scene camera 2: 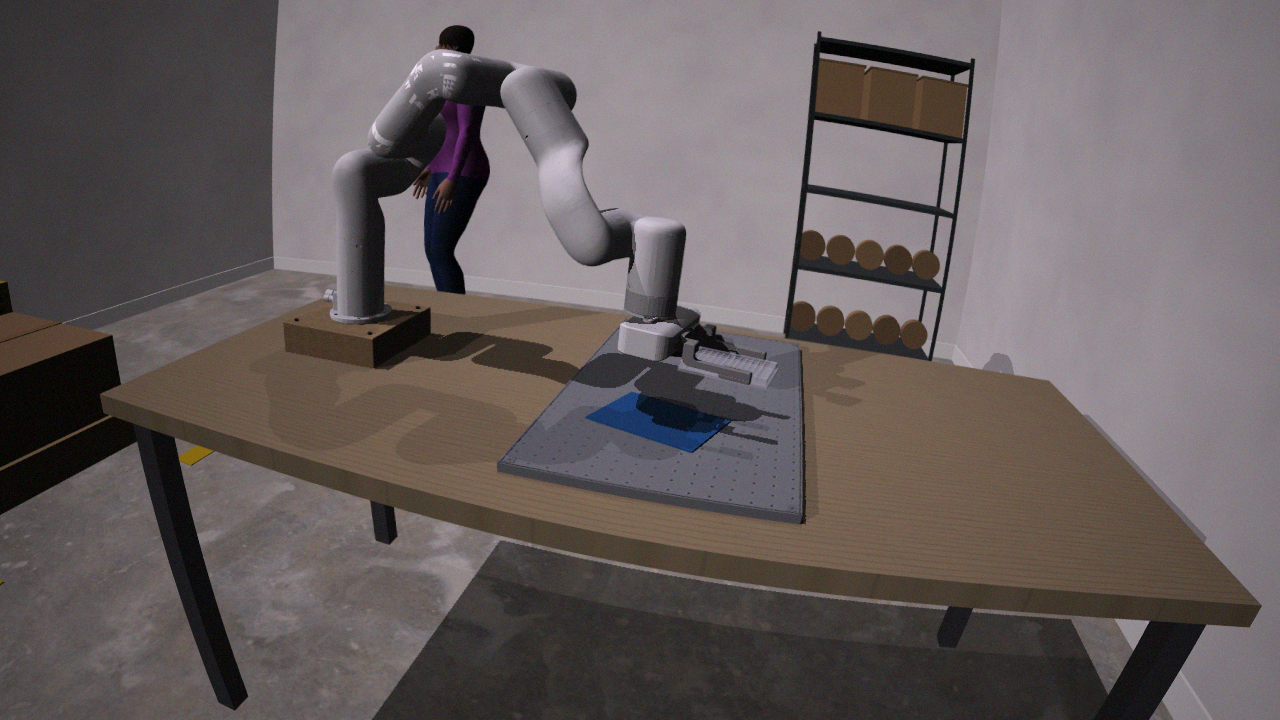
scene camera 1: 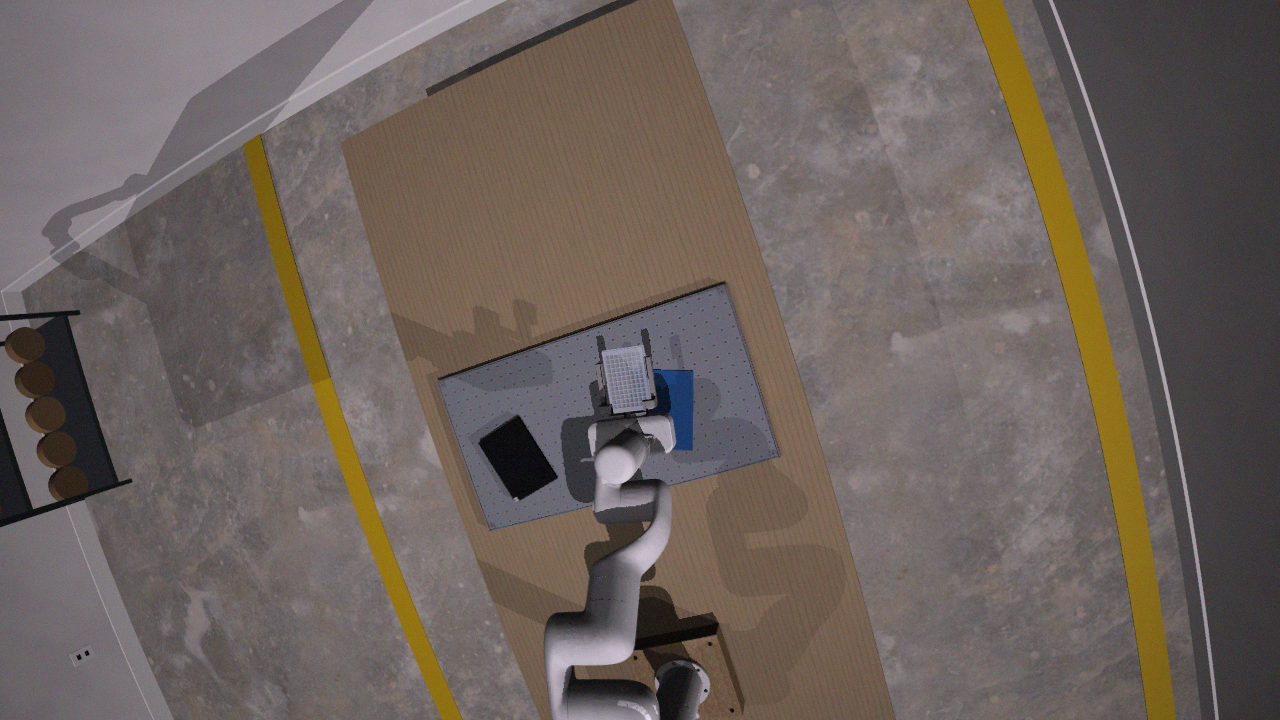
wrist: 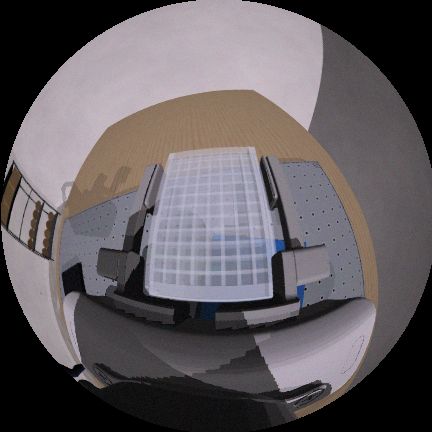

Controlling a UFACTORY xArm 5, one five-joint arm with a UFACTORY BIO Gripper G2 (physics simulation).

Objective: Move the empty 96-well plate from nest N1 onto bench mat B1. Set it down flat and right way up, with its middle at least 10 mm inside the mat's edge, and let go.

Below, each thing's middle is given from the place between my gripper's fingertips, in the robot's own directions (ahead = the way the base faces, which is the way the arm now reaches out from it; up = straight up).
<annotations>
My hand is 13 cm past the blue bench mat B1 point(scene camera 2: 676, 426), 9 cm above it and 2 cm to the left of it. Round my hand: clear 96-well plate point(scene camera 1: 627, 385): 4 cm behind, 1 cm to the left, 1 cm below; black nest N1 point(scene camera 1: 517, 459): 34 cm to the left, 14 cm behind, 9 cm below.
</annotations>
